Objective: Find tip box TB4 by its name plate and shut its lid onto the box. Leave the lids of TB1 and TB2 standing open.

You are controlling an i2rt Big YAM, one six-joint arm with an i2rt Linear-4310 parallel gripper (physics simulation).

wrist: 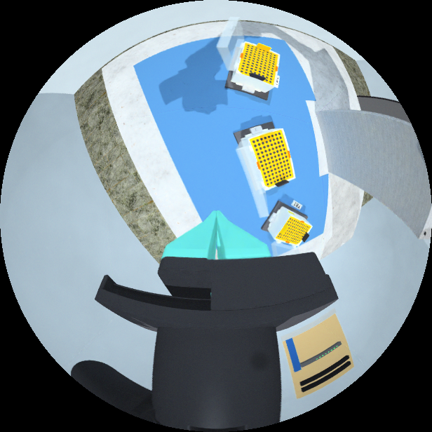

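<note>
My gripper (216, 216) has its turquoise fingers shut and empty, left of and below the middle box in the wrist view. TB4 (273, 158) is the middle box, with a yellow perforated top; its name plate does not show here. Its clear lid (256, 182) stands open along the box's left side, its lower end up and to the right of the fingertips. TB2 (258, 65) is at the top with its clear lid (229, 42) open at the upper left. TB1 (293, 227) is at the lower right, its plate (296, 204) above it; its clear lid (284, 248) is open, partly hidden near the gripper.
The boxes stand on a blue mat (175, 120) over a whitish tabletop (125, 105) with a mottled stone edge (102, 150). A large grey curved part (375, 142) covers the right side. A tan panel (320, 332) with dark bars shows at the lower right. Dark shadows lie left of TB2.
</note>
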